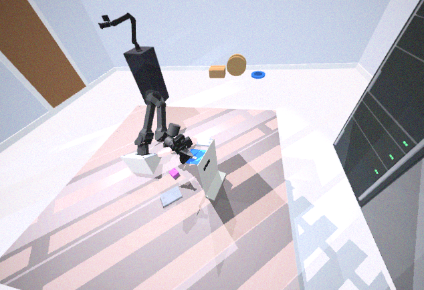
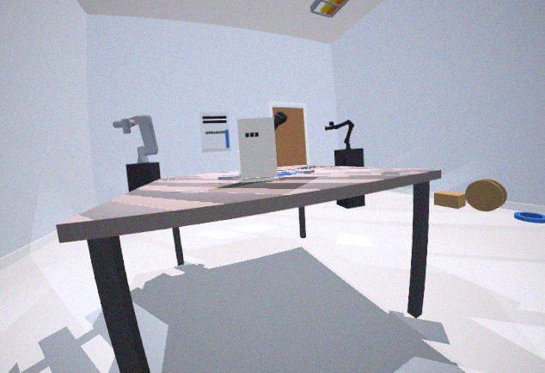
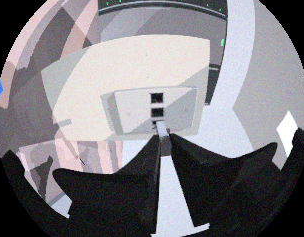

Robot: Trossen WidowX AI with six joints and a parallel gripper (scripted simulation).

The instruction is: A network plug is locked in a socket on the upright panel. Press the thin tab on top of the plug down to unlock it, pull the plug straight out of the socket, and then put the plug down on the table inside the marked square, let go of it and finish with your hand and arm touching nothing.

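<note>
Right now my gripper tip is 210 mm above the blue marked square, 150 mm to the right of it and 80 mm past it. The rest, counted from my gripper tip: light-grey plug right at my gripper tip; then white upright panel 90 mm ahead, 80 mm below, 10 mm to the right.
</note>
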